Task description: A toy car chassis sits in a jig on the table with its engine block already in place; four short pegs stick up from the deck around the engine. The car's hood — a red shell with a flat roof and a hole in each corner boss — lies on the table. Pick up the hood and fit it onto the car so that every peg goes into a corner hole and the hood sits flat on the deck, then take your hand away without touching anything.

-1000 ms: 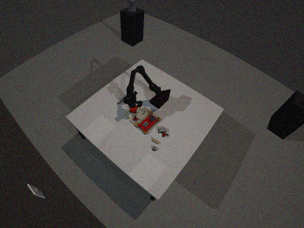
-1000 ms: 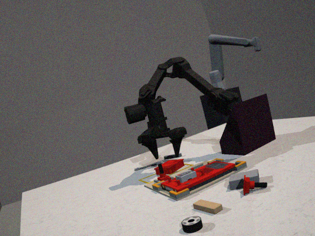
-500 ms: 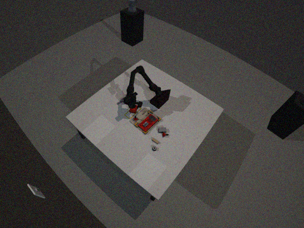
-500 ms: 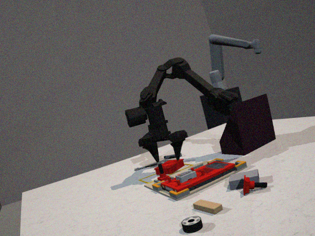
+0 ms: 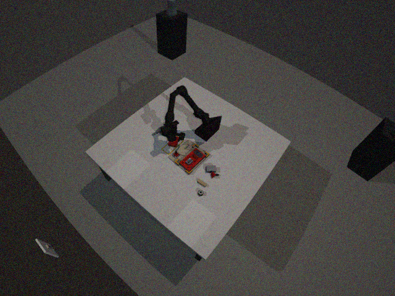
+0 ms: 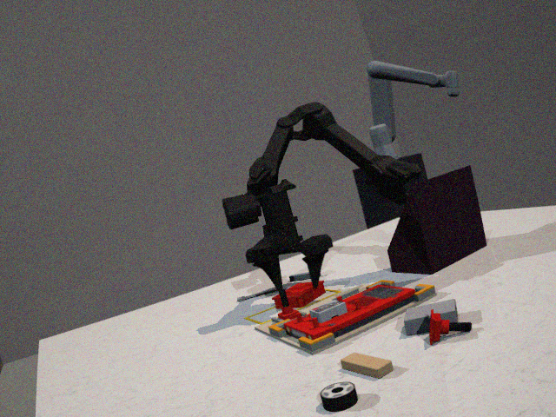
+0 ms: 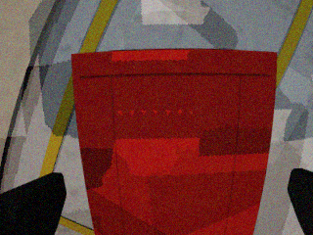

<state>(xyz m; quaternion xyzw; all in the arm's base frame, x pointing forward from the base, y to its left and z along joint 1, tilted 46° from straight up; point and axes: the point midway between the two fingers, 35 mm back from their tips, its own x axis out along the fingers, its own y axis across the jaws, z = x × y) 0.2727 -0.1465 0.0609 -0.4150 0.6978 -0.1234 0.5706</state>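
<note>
The red hood lies 1 cm below my gripper tip. From my gripper tip the other things lie so: grey engine block 24 cm to the left, 7 cm ahead; then tan block 42 cm to the left, 14 cm ahead, 2 cm below; then black wheel 47 cm to the left, 21 cm ahead, 2 cm below.
</note>
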